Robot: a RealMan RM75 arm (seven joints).
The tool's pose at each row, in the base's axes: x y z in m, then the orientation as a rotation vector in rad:
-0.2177 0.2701 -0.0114 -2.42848 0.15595 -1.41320
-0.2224 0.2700 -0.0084 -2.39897 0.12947 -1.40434
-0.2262 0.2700 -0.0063 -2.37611 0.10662 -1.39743
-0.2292 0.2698 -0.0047 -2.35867 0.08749 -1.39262
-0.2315 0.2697 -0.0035 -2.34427 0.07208 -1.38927
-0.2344 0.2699 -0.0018 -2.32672 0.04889 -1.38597
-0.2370 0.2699 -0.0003 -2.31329 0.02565 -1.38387
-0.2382 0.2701 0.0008 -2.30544 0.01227 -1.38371
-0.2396 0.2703 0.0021 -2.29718 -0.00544 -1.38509
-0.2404 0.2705 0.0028 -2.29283 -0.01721 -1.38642
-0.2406 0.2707 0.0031 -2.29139 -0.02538 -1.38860
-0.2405 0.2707 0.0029 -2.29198 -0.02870 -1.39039
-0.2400 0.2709 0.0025 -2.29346 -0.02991 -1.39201
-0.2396 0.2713 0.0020 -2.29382 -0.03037 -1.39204
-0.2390 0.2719 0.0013 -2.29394 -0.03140 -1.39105
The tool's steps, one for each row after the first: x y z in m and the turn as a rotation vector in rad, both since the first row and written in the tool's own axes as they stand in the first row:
0.0001 -0.0012 -0.0054 0.03621 0.00042 0.00011
0.0000 -0.0022 -0.0097 0.06515 0.00047 -0.00142
-0.0002 -0.0027 -0.0130 0.08769 0.00062 -0.00393
-0.0003 -0.0032 -0.0156 0.10591 0.00120 -0.00611
-0.0004 -0.0041 -0.0188 0.12945 0.00190 -0.01185
-0.0005 -0.0048 -0.0217 0.14928 0.00208 -0.01990
-0.0002 -0.0055 -0.0232 0.16037 0.00290 -0.02492
0.0001 -0.0062 -0.0250 0.17276 0.00433 -0.03304
0.0002 -0.0066 -0.0259 0.17991 0.00519 -0.03908
0.0003 -0.0069 -0.0262 0.18315 0.00609 -0.04433
0.0002 -0.0069 -0.0260 0.18321 0.00666 -0.04723
0.0001 -0.0069 -0.0254 0.18189 0.00708 -0.04910
-0.0003 -0.0071 -0.0247 0.18176 0.00693 -0.04954
-0.0007 -0.0074 -0.0237 0.18239 0.00614 -0.04990

